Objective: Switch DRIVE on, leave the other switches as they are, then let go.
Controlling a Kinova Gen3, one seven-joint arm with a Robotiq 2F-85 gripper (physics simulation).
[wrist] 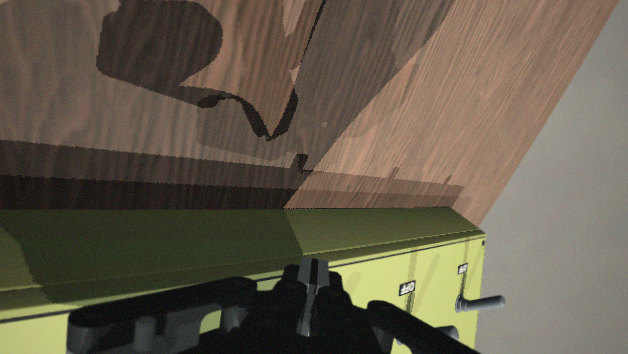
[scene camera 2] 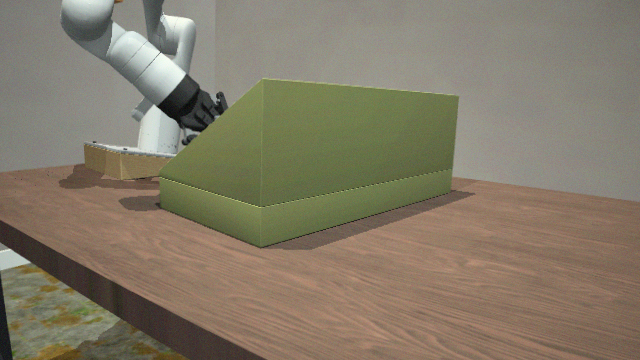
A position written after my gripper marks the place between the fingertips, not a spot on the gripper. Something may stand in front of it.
Note:
In view: my gripper (scene camera 2: 240, 149).
My gripper also shows in the wrist view (wrist: 311, 276).

